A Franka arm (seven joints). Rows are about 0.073 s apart.
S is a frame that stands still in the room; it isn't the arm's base.
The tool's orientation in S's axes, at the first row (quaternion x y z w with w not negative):
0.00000, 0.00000, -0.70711, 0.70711
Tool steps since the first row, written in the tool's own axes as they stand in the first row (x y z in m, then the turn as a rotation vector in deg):
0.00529, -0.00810, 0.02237, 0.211, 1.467, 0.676
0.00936, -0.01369, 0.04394, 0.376, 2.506, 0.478
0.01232, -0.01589, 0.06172, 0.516, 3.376, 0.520
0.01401, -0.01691, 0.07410, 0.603, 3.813, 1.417
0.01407, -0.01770, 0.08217, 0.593, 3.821, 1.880
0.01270, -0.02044, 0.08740, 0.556, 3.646, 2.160
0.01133, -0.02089, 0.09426, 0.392, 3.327, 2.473
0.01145, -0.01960, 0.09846, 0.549, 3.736, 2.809
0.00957, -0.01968, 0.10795, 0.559, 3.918, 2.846
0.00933, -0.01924, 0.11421, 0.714, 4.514, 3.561
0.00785, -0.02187, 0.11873, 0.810, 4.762, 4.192
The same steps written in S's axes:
-0.00810, -0.00529, 0.02237, 1.467, -0.211, 0.676
-0.01369, -0.00936, 0.04394, 2.506, -0.376, 0.478
-0.01589, -0.01232, 0.06172, 3.376, -0.516, 0.520
-0.01691, -0.01401, 0.07410, 3.813, -0.603, 1.417
-0.01770, -0.01407, 0.08217, 3.821, -0.593, 1.880
-0.02044, -0.01270, 0.08740, 3.646, -0.556, 2.160
-0.02089, -0.01133, 0.09426, 3.327, -0.392, 2.473
-0.01960, -0.01145, 0.09846, 3.736, -0.549, 2.809
-0.01968, -0.00957, 0.10795, 3.918, -0.559, 2.846
-0.01924, -0.00933, 0.11421, 4.514, -0.714, 3.561
-0.02187, -0.00785, 0.11873, 4.762, -0.810, 4.192

